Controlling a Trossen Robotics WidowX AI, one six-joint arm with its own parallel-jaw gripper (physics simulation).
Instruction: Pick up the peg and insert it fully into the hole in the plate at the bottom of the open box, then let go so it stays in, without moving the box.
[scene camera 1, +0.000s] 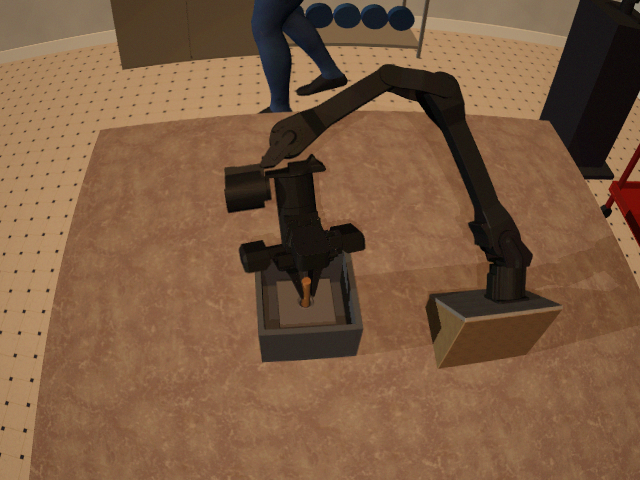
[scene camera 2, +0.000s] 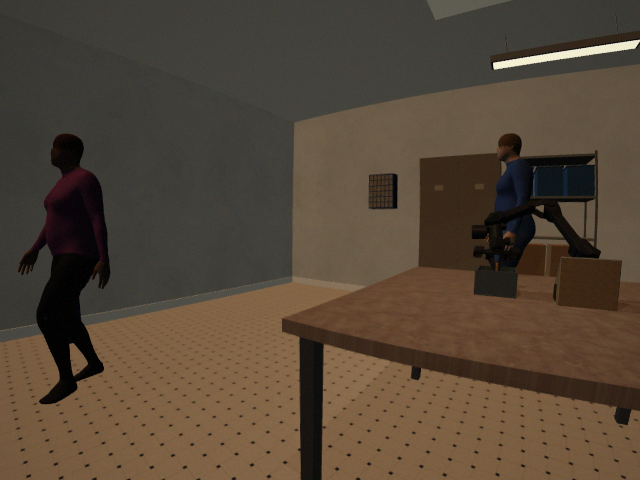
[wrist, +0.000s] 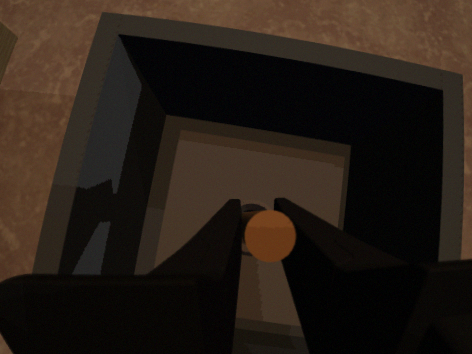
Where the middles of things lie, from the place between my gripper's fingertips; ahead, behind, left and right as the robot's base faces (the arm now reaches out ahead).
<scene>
The grey box (scene camera 1: 342, 340) lies 10 mm to the right of my hand and 40 mm below it. The rest, counted from my hand: orange-brown peg (wrist: 269, 235) (10 mm to the right, 10 mm below); then light plate (scene camera 1: 320, 312) (10 mm to the right, 50 mm below).
</scene>
